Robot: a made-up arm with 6 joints.
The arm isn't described. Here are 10 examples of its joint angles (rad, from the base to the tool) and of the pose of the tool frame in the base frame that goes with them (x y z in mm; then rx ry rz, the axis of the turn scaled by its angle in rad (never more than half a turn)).
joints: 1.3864 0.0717 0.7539 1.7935 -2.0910 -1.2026
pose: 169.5 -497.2 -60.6 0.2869 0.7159 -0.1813
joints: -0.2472 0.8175 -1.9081 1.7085 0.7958 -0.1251
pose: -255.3 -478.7 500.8 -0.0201 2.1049 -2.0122
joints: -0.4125 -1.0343 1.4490 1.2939 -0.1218 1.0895
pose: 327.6 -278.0 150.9 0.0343 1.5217 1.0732
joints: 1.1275 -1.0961 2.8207 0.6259 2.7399 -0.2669
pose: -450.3 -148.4 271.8 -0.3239 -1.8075 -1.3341
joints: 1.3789 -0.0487 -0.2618 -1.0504 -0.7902 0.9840
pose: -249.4 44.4 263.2 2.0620 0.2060 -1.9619
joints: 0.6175 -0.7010 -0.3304 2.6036 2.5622 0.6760
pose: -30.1 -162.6 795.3 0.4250 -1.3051 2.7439
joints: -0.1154 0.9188 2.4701 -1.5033 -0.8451 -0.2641
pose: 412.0 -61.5 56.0 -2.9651 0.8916 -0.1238
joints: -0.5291 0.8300 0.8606 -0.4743 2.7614 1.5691
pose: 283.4 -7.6 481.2 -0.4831 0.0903 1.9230
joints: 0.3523 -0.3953 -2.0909 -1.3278 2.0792 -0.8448
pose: -49.8 79.2 -151.9 1.3628 1.2299 0.2293
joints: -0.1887 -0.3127 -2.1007 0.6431 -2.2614 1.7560
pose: -103.7 -566.7 277.6 0.6359 1.2500 -0.1139
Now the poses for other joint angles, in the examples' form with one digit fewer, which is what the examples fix.
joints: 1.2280 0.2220 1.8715 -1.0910 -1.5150 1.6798
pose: 73 -348 508 -0.624 -0.350 0.637
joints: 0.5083 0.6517 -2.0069 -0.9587 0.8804 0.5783
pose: -374 -313 187 0.340 -1.498 -0.971
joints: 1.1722 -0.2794 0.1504 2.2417 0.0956 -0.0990
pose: 371 -174 627 0.050 -0.306 0.916
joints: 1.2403 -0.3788 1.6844 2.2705 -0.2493 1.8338
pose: 301 -275 73 0.488 1.208 1.457
